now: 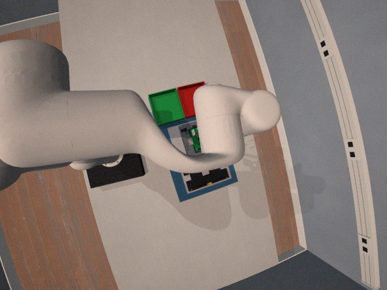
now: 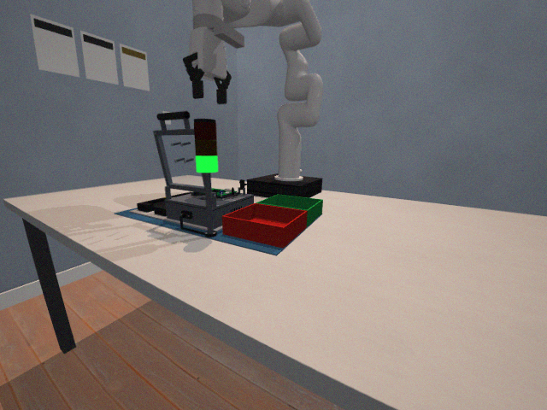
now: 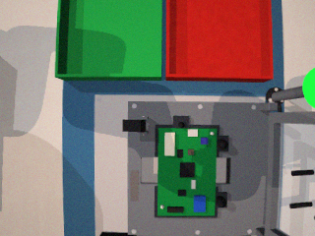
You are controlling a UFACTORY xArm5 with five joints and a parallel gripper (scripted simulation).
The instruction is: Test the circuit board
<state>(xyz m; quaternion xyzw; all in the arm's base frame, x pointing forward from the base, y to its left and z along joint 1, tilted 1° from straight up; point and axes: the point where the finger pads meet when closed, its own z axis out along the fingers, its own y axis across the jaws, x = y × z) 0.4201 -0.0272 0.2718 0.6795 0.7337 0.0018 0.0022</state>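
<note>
Now: the green circuit board 260 mm below my hand. Also, from my hand: black block: 70 mm behind, 50 mm to the left, 240 mm below; then red bin: 30 mm ahead, 200 mm to the left, 320 mm below; then green bin: 120 mm behind, 190 mm to the left, 320 mm below.
</note>
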